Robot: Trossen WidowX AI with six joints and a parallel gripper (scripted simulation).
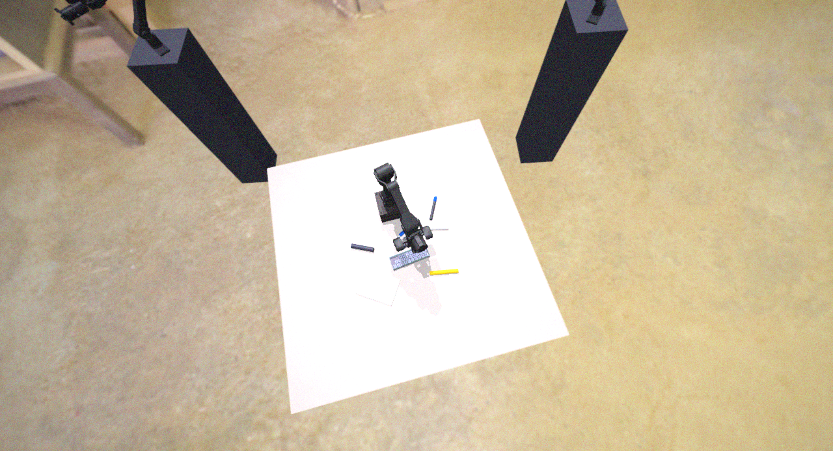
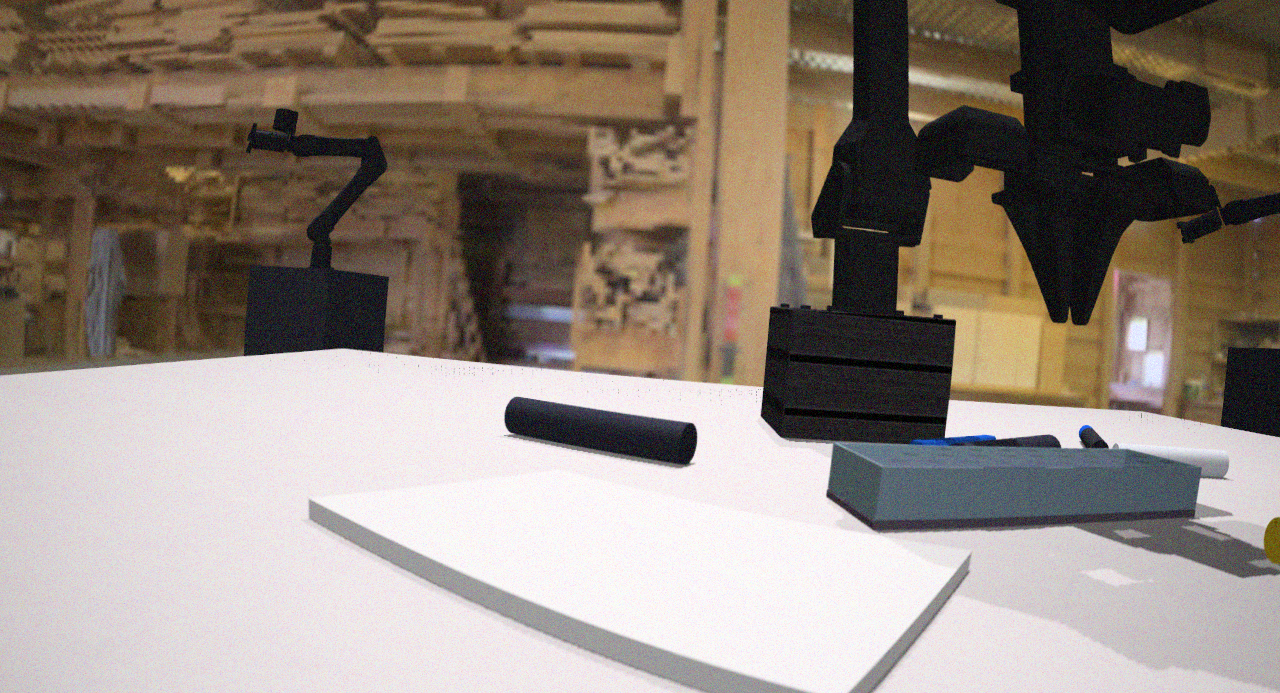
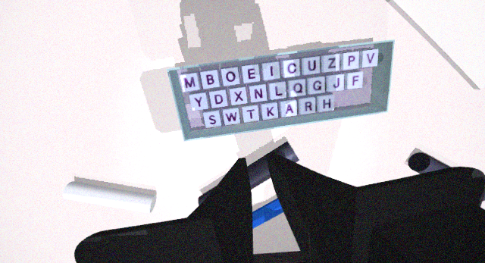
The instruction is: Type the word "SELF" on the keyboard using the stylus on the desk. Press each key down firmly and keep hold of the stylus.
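The blue stylus is 10 cm behind my gripper tip, 9 cm below it and 6 cm to the right of it. Also, from my gripper tip: white pad (19 cm to the right, 18 cm ahead, 9 cm below); white cylinder (14 cm to the left, 12 cm behind, 9 cm below); yellow cylinder (14 cm to the left, 12 cm ahead, 9 cm below).
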